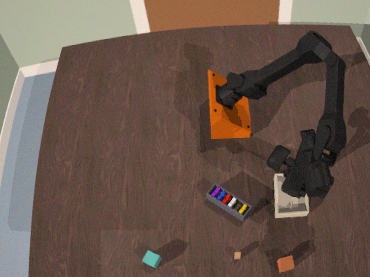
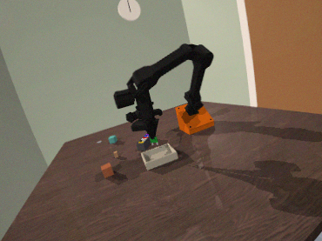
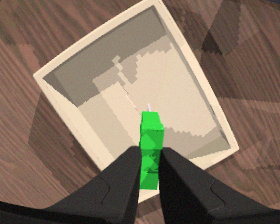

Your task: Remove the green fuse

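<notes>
Right now my gripper tip is 1 cm above the green fuse. Round my gripper tip: red fuse (19 cm to the right, 7 cm below, 1 cm ahead); white fuse (18 cm to the right, 7 cm below, 2 cm ahead); white tray (9 cm below).
</notes>
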